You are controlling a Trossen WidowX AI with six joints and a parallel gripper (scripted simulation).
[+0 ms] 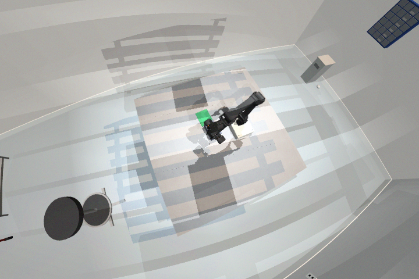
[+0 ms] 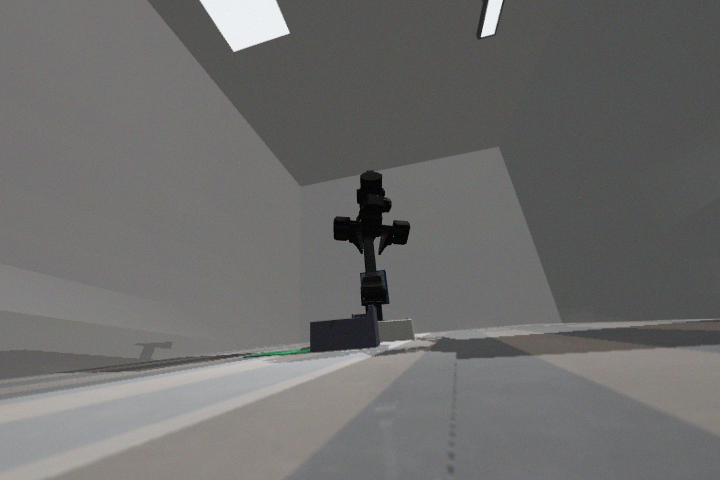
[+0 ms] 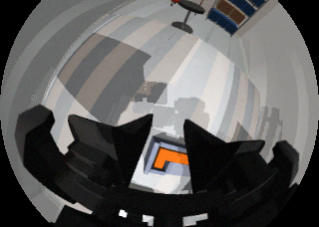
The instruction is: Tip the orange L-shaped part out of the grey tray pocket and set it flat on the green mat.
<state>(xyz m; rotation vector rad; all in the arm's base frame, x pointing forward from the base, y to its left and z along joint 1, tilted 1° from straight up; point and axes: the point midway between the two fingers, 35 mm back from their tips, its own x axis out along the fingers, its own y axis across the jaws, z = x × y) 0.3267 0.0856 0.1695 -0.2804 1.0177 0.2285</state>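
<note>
My gripper tip is now 9 cm past the orange L-shaped part, 9 cm to the left of it and 15 cm above it. From my gripper tip the other things lie so: green mat (6 cm behind, 25 cm to the right, 21 cm below).
</note>
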